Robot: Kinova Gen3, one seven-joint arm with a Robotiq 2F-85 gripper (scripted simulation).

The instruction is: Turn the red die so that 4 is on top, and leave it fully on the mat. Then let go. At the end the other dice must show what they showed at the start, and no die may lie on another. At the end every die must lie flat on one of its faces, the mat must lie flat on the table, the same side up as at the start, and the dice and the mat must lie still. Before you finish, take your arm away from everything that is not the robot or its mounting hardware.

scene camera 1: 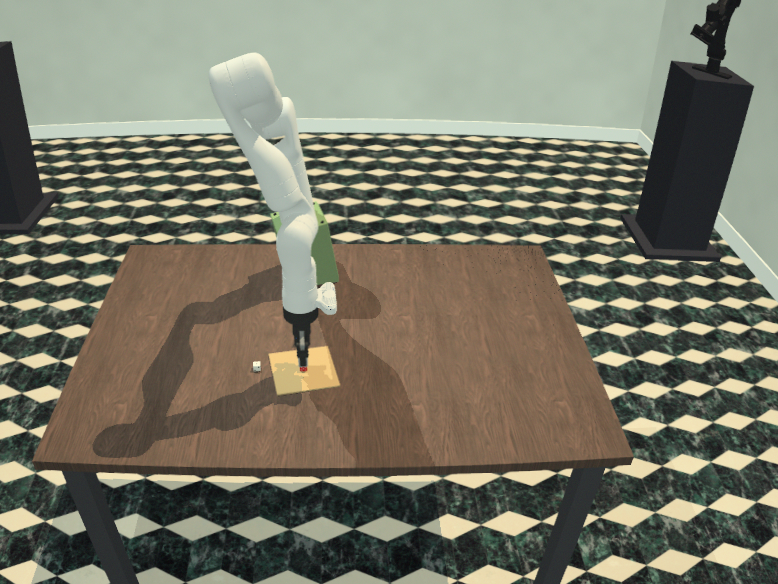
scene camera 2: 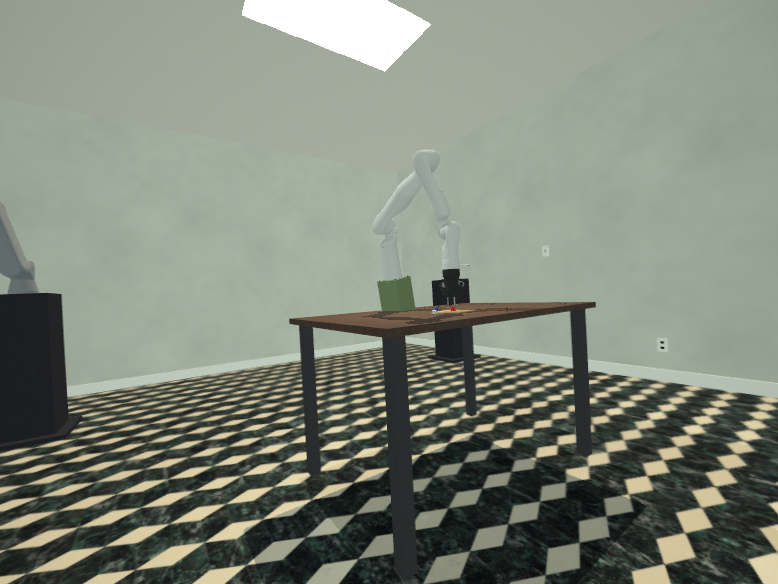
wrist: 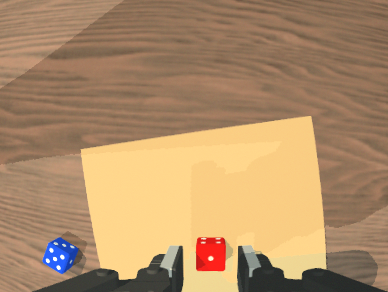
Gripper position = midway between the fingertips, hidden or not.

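Note:
There's a blue die (wrist: 60, 255) and a red die (wrist: 210, 251), and there's a mat (scene camera 1: 320, 374), which you'd also find in the wrist view as the mat (wrist: 258, 184). As for the gripper (scene camera 1: 303, 361), it's in the wrist view too, the gripper (wrist: 210, 263).

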